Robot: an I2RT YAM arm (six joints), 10 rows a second.
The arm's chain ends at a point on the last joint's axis. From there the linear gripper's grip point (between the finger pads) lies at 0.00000 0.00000 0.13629 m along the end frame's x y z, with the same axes.
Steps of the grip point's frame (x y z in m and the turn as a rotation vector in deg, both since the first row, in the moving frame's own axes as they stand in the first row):
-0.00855, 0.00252, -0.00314, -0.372, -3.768, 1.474
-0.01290, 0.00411, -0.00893, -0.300, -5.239, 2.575
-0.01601, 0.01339, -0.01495, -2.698, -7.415, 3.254
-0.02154, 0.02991, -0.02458, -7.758, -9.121, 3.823
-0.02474, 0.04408, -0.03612, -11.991, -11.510, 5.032
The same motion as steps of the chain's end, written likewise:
0.00042, 0.00175, -0.00284, -0.372, -3.768, 1.474
-0.00044, 0.00368, -0.00836, -0.300, -5.239, 2.575
0.00174, 0.00750, -0.01366, -2.698, -7.415, 3.254
0.00060, 0.01232, -0.02162, -7.758, -9.121, 3.823
0.00346, 0.01718, -0.03043, -11.991, -11.510, 5.032

